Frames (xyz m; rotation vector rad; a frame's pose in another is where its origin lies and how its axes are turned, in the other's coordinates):
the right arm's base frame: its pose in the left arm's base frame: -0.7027 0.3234 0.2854 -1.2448 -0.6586 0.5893
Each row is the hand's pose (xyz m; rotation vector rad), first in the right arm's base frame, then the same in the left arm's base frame.
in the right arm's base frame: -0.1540 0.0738 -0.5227 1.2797 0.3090 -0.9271
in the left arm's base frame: -0.4285 -0.1140 0.0960 0.2222 -0.3787 -0.0445
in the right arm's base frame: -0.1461 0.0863 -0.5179 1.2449 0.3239 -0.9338
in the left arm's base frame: -0.4272 -0.1023 0.0857 0.1921 -0.3850 -0.0631
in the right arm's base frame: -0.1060 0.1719 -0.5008 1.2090 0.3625 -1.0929
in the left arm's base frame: -0.4167 -0.0432 0.0108 0.2249 -0.4335 -0.2065
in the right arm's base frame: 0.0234 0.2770 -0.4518 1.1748 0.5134 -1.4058
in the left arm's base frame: -0.3698 0.1057 -0.0656 0.3211 -0.4494 -0.5196
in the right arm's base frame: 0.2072 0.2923 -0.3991 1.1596 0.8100 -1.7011
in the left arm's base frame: -0.2842 0.2763 -0.0467 0.4261 -0.3339 -0.8826
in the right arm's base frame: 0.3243 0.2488 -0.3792 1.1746 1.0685 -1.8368
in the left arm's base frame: -0.2171 0.3642 0.0146 0.4941 -0.1806 -1.0992
